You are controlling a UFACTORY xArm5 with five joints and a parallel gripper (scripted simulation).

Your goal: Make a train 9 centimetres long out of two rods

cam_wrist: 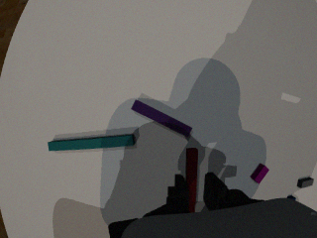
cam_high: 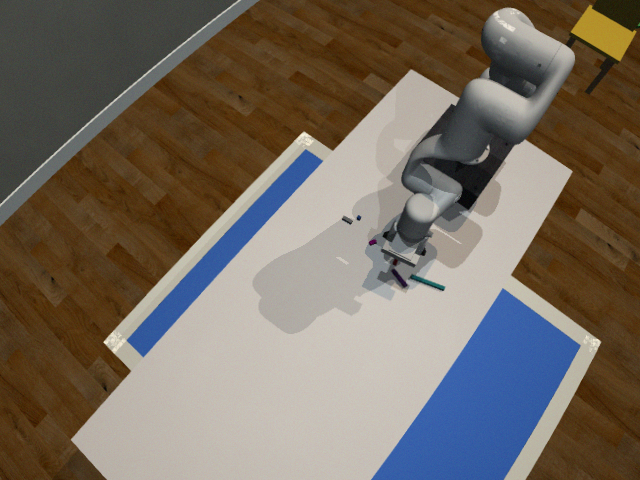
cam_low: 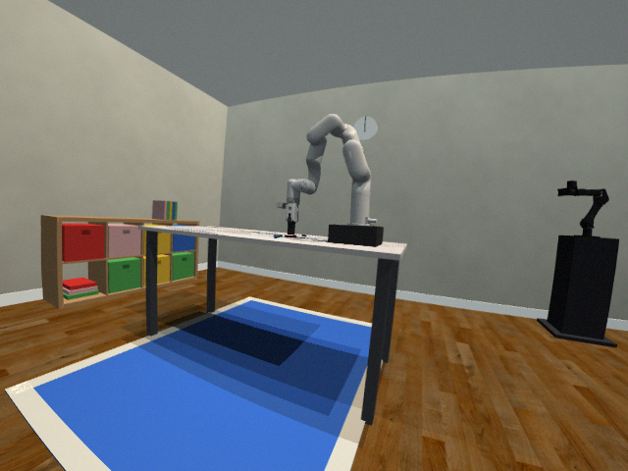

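My gripper is now 3 cm above the red rod. The rest, counted from my hand: turquoise rod: 1 cm ahead, 11 cm to the left, 3 cm below; magenta rod: 2 cm ahead, 8 cm to the right, 3 cm below; purple rod: 6 cm ahead, 5 cm to the left, 3 cm below.
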